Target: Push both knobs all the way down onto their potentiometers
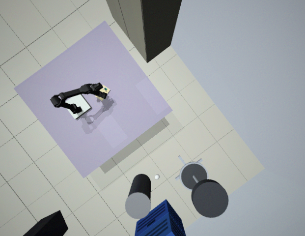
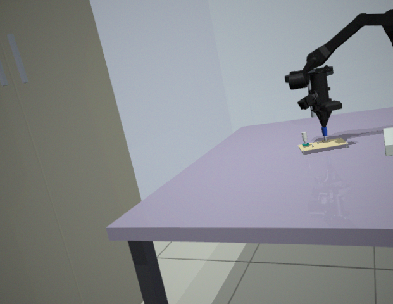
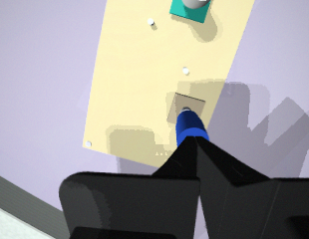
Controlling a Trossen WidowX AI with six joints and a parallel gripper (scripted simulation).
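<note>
The blue knob is 2 cm below my gripper tip. Also, from my gripper tip: grey knob 6 cm to the left, 6 cm ahead, 1 cm below.
</note>
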